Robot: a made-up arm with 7 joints. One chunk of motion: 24 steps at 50 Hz.
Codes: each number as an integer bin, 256 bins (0 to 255) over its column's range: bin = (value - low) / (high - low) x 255, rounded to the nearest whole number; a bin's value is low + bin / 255 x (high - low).
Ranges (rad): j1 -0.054..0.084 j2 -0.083..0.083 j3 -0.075..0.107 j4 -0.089..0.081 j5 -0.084..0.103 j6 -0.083..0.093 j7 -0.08..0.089
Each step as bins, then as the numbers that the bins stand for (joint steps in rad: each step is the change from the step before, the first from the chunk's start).
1 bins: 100 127 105 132 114 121 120
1 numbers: 0.00012 -0.00033 -0.00006 -0.00100 -0.00040 0.00051 -0.00047
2 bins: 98 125 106 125 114 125 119
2 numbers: -0.00096 -0.00163 0.00065 -0.00567 -0.00040 0.00327 -0.00113
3 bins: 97 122 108 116 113 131 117
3 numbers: -0.00151 -0.00358 0.00208 -0.01167 -0.00113 0.00742 -0.00246
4 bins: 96 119 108 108 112 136 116
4 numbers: -0.00205 -0.00553 0.00208 -0.01700 -0.00187 0.01087 -0.00312
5 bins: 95 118 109 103 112 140 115
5 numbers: -0.00259 -0.00618 0.00280 -0.02033 -0.00187 0.01363 -0.00378
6 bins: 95 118 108 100 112 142 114
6 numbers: -0.00259 -0.00618 0.00208 -0.02233 -0.00187 0.01501 -0.00445
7 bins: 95 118 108 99 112 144 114
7 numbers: -0.00259 -0.00618 0.00208 -0.02300 -0.00187 0.01639 -0.00445
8 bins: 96 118 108 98 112 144 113
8 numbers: -0.00205 -0.00618 0.00208 -0.02367 -0.00187 0.01639 -0.00511
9 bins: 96 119 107 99 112 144 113
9 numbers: -0.00205 -0.00553 0.00137 -0.02300 -0.00187 0.01639 -0.00511
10 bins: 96 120 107 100 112 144 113
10 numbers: -0.00205 -0.00488 0.00137 -0.02233 -0.00187 0.01639 -0.00511
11 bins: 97 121 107 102 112 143 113
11 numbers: -0.00151 -0.00423 0.00137 -0.02100 -0.00187 0.01570 -0.00511
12 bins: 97 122 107 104 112 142 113
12 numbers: -0.00151 -0.00358 0.00137 -0.01967 -0.00187 0.01501 -0.00511
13 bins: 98 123 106 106 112 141 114
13 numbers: -0.00096 -0.00293 0.00065 -0.01833 -0.00187 0.01432 -0.00445
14 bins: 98 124 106 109 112 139 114
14 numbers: -0.00096 -0.00228 0.00065 -0.01633 -0.00187 0.01294 -0.00445
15 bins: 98 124 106 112 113 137 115
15 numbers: -0.00096 -0.00228 0.00065 -0.01433 -0.00113 0.01156 -0.00378
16 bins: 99 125 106 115 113 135 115
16 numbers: -0.00042 -0.00163 0.00065 -0.01233 -0.00113 0.01018 -0.00378
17 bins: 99 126 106 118 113 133 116
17 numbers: -0.00042 -0.00098 0.00065 -0.01033 -0.00113 0.00880 -0.00312
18 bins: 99 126 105 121 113 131 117
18 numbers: -0.00042 -0.00098 -0.00006 -0.00833 -0.00113 0.00742 -0.00246
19 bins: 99 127 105 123 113 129 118
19 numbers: -0.00042 -0.00033 -0.00006 -0.00700 -0.00113 0.00604 -0.00180
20 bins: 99 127 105 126 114 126 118
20 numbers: -0.00042 -0.00033 -0.00006 -0.00500 -0.00040 0.00396 -0.00180
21 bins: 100 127 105 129 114 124 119
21 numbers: 0.00012 -0.00033 -0.00006 -0.00300 -0.00040 0.00258 -0.00113
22 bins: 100 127 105 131 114 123 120
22 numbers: 0.00012 -0.00033 -0.00006 -0.00167 -0.00040 0.00189 -0.00047
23 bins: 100 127 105 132 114 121 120
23 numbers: 0.00012 -0.00033 -0.00006 -0.00100 -0.00040 0.00051 -0.00047
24 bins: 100 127 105 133 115 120 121
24 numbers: 0.00012 -0.00033 -0.00006 -0.00033 0.00033 -0.00018 0.00019
